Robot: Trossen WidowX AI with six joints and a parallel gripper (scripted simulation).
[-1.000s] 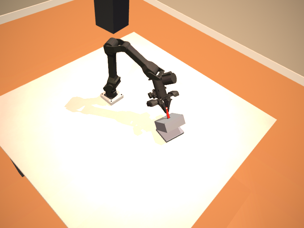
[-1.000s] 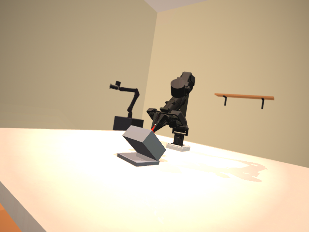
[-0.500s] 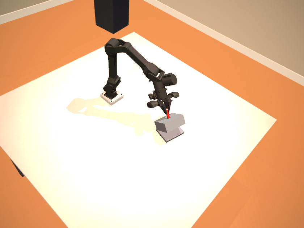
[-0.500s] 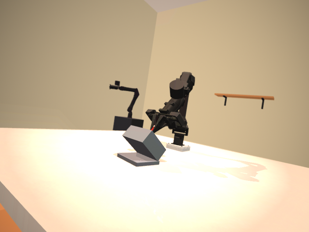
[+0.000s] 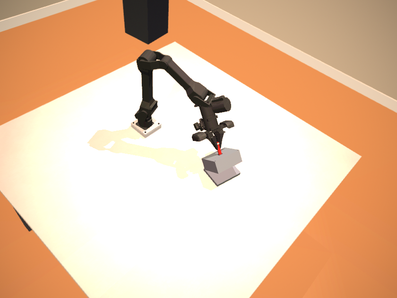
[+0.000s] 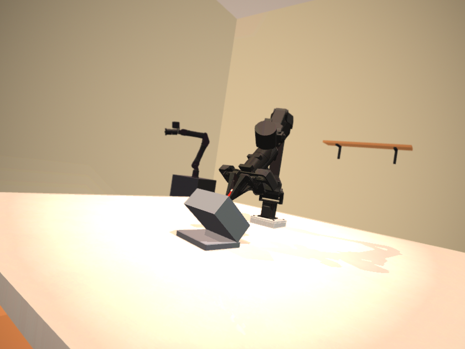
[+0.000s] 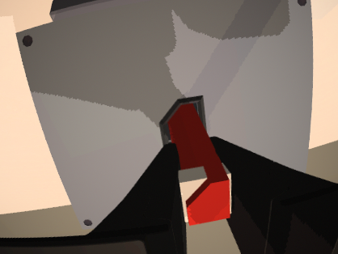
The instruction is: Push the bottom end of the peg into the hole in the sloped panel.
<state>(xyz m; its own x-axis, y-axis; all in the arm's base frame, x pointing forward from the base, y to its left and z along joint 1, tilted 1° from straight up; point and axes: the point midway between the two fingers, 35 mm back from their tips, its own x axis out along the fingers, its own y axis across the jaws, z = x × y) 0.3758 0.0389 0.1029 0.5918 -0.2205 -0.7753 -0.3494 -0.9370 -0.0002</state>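
The red peg lies 1 cm behind my gripper tip and 1 cm above it. From my gripper tip the other things lie so: grey base plate 5 cm ahead, 2 cm to the right, 10 cm below; grey sloped panel 3 cm ahead, 1 cm to the right, 4 cm below.
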